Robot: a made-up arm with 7 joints.
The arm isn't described. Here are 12 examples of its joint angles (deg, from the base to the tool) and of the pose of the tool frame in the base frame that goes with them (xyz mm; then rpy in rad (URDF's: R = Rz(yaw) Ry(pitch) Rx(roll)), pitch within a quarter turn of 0, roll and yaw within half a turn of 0).
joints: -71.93 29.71 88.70 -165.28 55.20 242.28 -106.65
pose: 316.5 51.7 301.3 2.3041 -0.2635 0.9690
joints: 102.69 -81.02 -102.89 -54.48 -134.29 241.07 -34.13
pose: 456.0 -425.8 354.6 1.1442 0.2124 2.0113
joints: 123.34 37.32 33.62 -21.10 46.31 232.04 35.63
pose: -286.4 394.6 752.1 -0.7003 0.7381 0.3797
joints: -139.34 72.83 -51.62 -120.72 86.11 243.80 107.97
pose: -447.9 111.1 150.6 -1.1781 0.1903 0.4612
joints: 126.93 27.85 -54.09 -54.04 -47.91 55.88 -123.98
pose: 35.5 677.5 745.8 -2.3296 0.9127 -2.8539
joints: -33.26 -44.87 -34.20 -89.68 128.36 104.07 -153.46
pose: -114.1 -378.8 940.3 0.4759 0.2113 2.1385
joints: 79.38 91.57 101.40 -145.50 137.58 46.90 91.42
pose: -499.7 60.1 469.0 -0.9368 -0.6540 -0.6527
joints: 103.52 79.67 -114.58 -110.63 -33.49 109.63 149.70
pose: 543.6 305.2 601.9 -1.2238 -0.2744 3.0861
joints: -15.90 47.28 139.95 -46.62 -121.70 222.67 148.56
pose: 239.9 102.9 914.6 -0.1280 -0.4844 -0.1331
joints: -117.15 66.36 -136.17 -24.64 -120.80 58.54 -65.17
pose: -406.6 -526.0 817.4 1.7339 -1.2021 1.2430
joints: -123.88 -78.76 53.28 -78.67 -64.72 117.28 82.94
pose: 661.4 67.9 730.0 -0.2037 -0.4446 1.2974
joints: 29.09 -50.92 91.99 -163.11 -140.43 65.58 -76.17
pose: -68.4 410.8 221.1 -0.4692 -0.4237 0.0198
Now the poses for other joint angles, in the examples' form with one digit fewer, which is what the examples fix.
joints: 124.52 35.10 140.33 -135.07 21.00 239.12 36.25
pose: -148 -319 639 -1.086 -0.083 2.485
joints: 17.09 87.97 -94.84 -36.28 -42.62 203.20 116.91
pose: 719 -5 289 2.189 -1.205 0.937
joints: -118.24 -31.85 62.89 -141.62 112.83 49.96 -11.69
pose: 357 -384 385 -1.344 0.320 -0.599
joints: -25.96 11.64 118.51 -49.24 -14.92 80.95 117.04
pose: 112 409 1031 -2.559 0.270 -0.524
